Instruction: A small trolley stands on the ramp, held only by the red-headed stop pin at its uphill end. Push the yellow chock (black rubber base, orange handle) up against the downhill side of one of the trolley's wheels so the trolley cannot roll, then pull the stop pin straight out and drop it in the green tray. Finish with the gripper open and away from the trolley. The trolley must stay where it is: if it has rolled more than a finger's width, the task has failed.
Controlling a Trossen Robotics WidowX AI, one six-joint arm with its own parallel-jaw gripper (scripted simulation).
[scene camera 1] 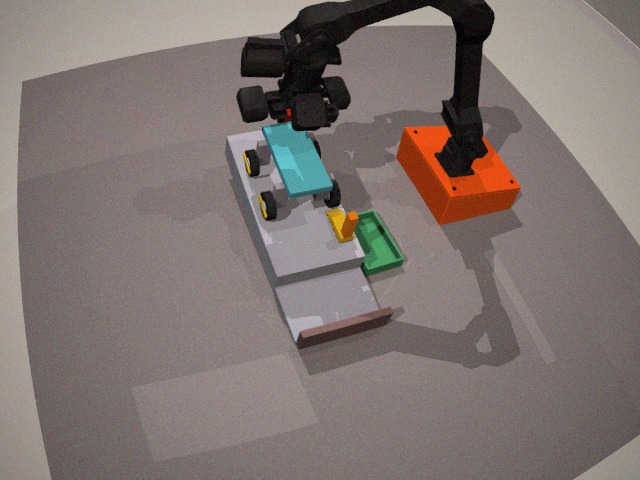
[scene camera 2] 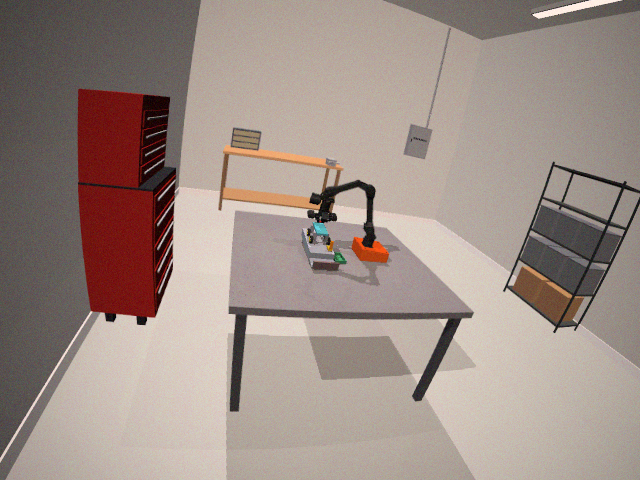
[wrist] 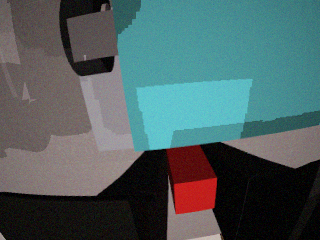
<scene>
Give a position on a trolley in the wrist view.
At 188, 79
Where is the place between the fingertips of my gripper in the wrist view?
At 179, 146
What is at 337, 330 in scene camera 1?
A brown bar.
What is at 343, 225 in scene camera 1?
A yellow chock.
</scene>
